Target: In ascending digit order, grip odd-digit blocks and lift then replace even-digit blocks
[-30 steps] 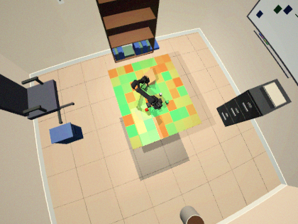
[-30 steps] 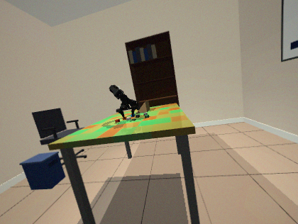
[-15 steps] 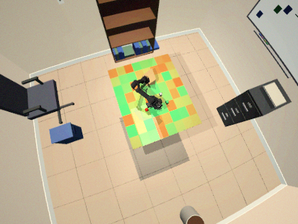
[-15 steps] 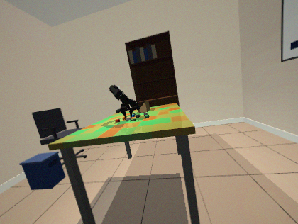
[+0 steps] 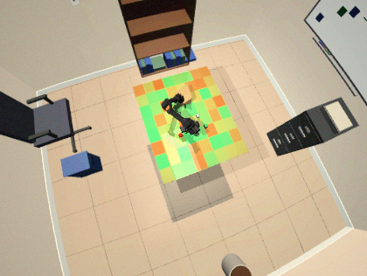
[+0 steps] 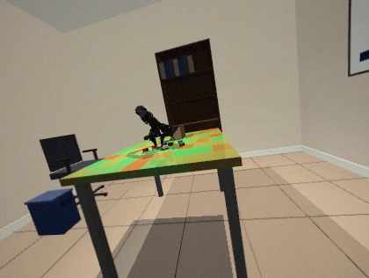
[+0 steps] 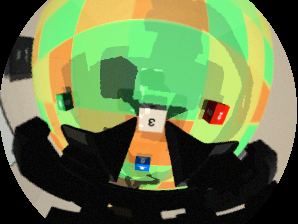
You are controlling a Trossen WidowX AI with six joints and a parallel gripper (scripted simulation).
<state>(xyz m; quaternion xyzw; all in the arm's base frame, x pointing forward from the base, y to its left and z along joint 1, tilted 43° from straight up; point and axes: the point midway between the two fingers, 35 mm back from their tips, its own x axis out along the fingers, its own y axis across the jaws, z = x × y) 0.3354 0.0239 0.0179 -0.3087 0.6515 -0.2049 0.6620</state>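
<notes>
Now: gripper tip 1 cm short of the white block. The rest, counted from my gripper tip: black block 7 cm behind, 6 cm to the left; red block 10 cm to the right, 4 cm ahead; orange block 7 cm to the right, 4 cm behind.
</notes>
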